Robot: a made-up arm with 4 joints.
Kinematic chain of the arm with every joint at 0, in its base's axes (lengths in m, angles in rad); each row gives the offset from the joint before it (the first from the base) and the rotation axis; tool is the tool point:
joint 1: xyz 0 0 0.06 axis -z
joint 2: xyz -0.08 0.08 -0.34 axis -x
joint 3: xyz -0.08 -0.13 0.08 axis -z
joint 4: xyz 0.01 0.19 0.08 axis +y
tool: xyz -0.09 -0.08 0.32
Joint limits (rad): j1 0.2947..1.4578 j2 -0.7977..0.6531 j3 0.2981..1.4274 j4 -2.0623..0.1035
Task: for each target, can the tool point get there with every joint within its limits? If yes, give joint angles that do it. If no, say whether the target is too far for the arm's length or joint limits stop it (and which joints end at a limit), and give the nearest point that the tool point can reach.
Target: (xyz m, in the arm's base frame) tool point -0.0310 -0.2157 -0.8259
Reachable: no: joint limits stop it (at a limit: joint 1, joint 2, joint 3, joint 4) | nearest point 0.1167 0.0977 -0.4046 | short by 0.546 m
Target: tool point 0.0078 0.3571 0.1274
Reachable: yes | joints 0.8132 0.2841 0.5167 -0.3005
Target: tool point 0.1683 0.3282 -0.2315
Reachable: yes | joints 0.9816 0.3654 1.1838 -1.3812
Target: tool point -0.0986 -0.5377 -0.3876
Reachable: no: joint limits stop it (at a limit: joint 1, joint 2, joint 3, joint 4) | nearest point -0.1473 -0.2863 0.0116 | short by 0.474 m
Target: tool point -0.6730 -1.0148 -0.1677
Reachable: no: too far | nearest point -0.1779 -0.2683 0.0116 | short by 0.914 m
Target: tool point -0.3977 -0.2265 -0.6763
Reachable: no: joint limits stop it (at a limit: joint 1, joint 2, joint 3, joint 4) | nearest point -0.3116 0.1689 -0.3618 | short by 0.512 m
